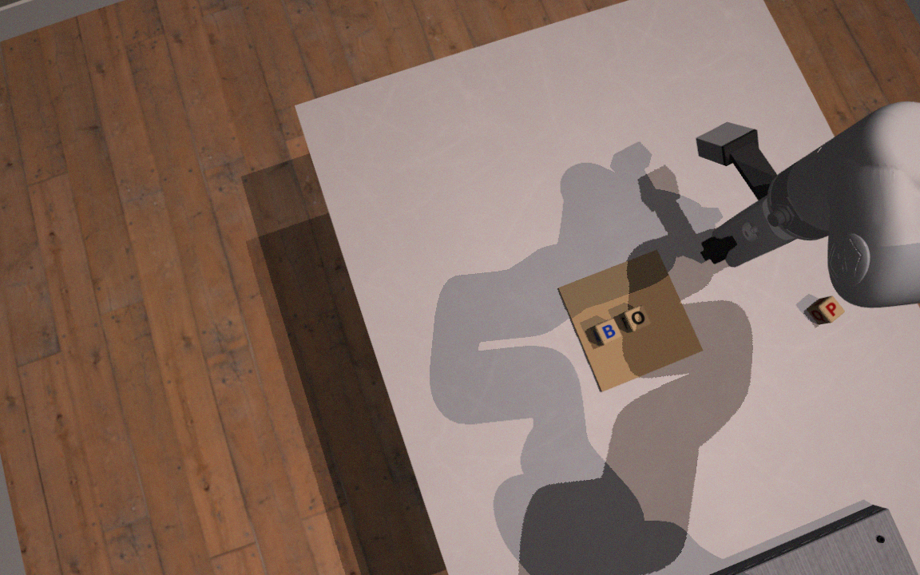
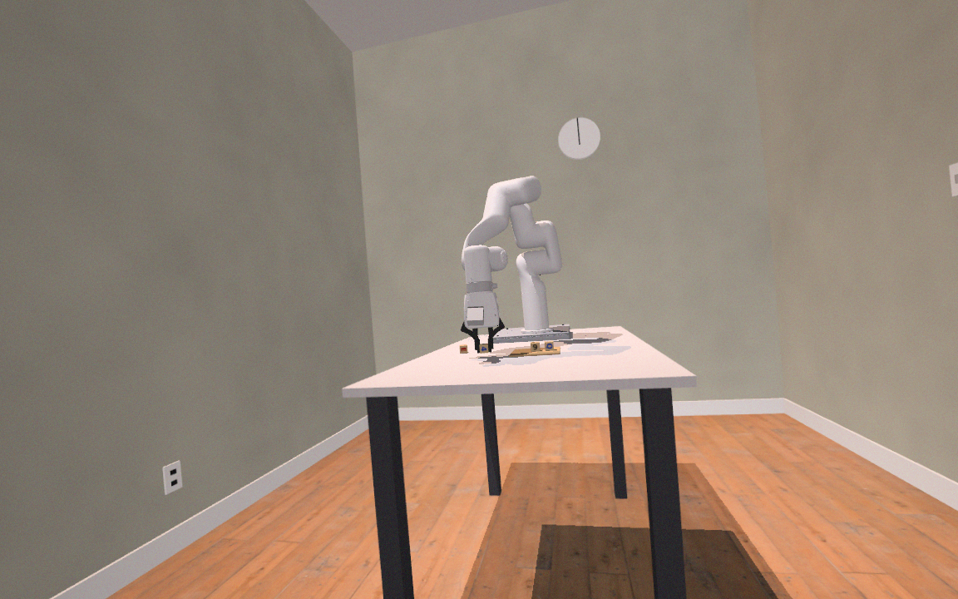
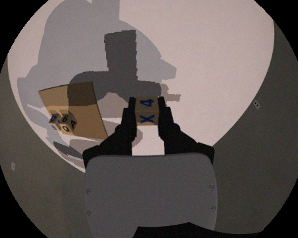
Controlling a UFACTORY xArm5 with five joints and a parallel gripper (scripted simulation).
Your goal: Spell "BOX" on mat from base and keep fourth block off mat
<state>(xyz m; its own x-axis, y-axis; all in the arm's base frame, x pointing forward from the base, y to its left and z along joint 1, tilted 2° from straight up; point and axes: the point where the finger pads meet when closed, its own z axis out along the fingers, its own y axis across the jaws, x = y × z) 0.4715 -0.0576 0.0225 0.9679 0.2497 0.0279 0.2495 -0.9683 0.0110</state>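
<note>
My hand is 60 mm past the tan mat, 140 mm to the right of it and 30 mm above it.
</note>
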